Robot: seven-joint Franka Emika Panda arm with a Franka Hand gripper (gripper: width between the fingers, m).
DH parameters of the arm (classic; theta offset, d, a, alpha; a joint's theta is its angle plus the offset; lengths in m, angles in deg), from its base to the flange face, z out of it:
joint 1: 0 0.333 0 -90
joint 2: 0 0 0 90
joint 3: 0 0.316 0.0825 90
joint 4: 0 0 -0.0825 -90
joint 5: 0 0.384 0 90
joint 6: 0 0 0.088 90
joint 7: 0 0.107 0 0
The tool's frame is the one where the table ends.
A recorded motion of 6 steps. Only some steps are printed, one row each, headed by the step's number.
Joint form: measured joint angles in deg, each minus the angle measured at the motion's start. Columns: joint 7, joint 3, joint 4, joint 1, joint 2, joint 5, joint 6.
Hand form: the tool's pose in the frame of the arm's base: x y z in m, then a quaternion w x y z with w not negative. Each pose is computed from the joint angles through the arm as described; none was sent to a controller.
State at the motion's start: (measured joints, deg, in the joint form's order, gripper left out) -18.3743 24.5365 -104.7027 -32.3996 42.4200 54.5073 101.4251
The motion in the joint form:
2: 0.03 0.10 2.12 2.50 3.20 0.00 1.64
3: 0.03 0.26 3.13 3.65 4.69 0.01 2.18
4: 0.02 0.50 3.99 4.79 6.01 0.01 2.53
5: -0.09 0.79 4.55 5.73 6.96 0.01 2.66
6: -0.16 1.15 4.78 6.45 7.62 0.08 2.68
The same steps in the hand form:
2: 0.5972 0.0036 0.1506 0.57519 -0.77241 0.16473 0.21309
3: 0.6001 0.0156 0.1424 0.57543 -0.77178 0.16091 0.21757
4: 0.6019 0.0288 0.1353 0.57610 -0.77074 0.15553 0.22335
5: 0.6025 0.0411 0.1305 0.57730 -0.76946 0.14901 0.22903
6: 0.6016 0.0524 0.1272 0.57902 -0.76737 0.14336 0.23519

